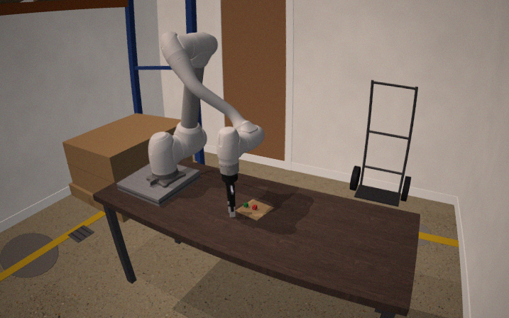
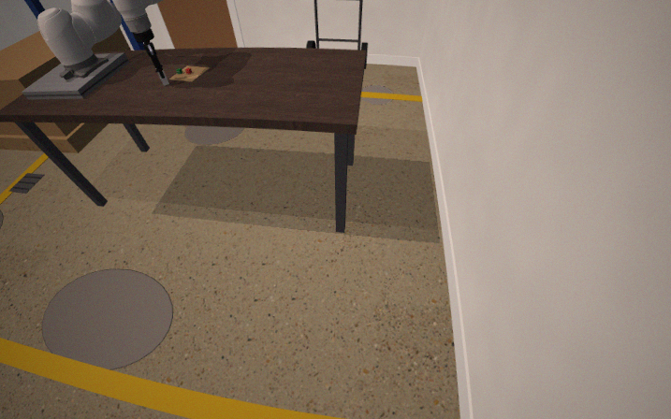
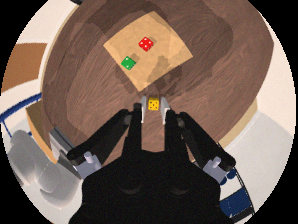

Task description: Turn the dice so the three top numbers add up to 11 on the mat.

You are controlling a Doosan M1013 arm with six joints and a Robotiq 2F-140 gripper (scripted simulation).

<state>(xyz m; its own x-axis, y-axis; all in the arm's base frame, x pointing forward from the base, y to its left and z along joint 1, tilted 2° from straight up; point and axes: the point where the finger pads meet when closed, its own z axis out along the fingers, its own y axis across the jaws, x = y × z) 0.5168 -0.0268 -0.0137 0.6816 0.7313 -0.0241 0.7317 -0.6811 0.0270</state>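
Right now my hand is 20 mm above the yellow die. Round my hand: green die 20 mm ahead, 100 mm to the left, 20 mm below; red die 70 mm ahead, 100 mm to the left, 20 mm below; tan mat 70 mm ahead, 100 mm to the left, 30 mm below.
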